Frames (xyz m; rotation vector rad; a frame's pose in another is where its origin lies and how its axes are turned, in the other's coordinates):
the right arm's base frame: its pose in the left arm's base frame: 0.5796 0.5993 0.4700 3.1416 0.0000 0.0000
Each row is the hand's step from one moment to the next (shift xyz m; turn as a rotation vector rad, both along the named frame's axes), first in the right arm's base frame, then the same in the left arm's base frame.
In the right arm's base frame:
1: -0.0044 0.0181 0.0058 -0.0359 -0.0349 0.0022
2: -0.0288 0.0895 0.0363 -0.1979 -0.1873 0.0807
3: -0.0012 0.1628 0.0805 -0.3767 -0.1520 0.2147
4: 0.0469 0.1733 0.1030 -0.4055 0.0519 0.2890
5: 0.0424 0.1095 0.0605 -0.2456 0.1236 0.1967
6: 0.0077 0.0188 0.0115 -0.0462 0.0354 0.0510
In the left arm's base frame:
1: -0.0044 -0.0181 -0.0058 -0.0359 0.0349 -0.0022
2: -0.0288 -0.0895 -0.0363 -0.1979 0.1873 -0.0807
3: -0.0012 -0.1628 -0.0805 -0.3767 0.1520 -0.2147
4: 0.0469 -0.1733 -0.1030 -0.4055 -0.0519 -0.2890
5: 0.0424 -0.1095 -0.0605 -0.2456 -0.1236 -0.1967
6: 0.0077 -0.0188 -0.0115 -0.0462 -0.0354 -0.0510

